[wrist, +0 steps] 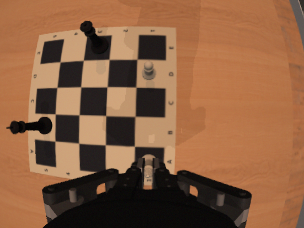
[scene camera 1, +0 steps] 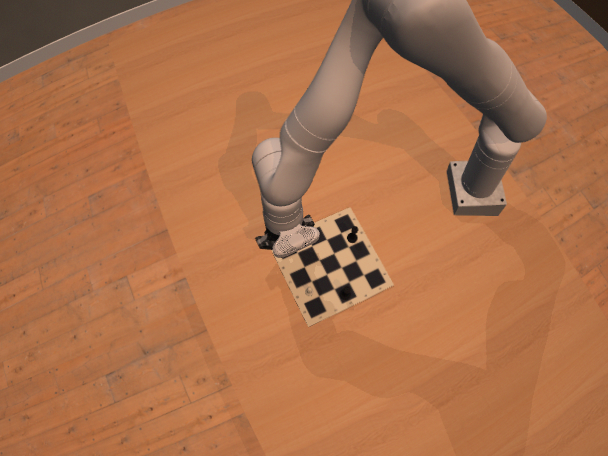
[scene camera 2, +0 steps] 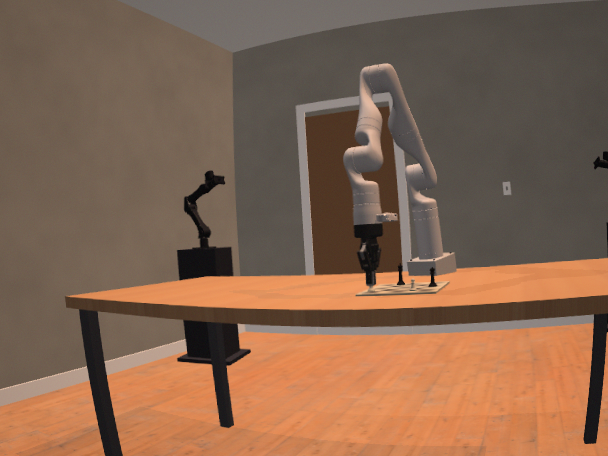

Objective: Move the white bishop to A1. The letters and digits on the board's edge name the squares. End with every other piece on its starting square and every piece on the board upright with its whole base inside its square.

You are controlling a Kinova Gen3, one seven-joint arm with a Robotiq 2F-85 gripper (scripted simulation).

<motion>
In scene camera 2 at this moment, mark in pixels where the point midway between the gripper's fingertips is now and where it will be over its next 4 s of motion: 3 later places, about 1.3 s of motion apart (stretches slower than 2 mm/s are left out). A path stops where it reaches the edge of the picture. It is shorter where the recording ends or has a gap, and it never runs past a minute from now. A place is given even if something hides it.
My gripper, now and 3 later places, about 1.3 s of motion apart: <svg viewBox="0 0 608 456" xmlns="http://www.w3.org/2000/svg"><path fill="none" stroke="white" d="M371 285L371 284L369 247L367 220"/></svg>
</motion>
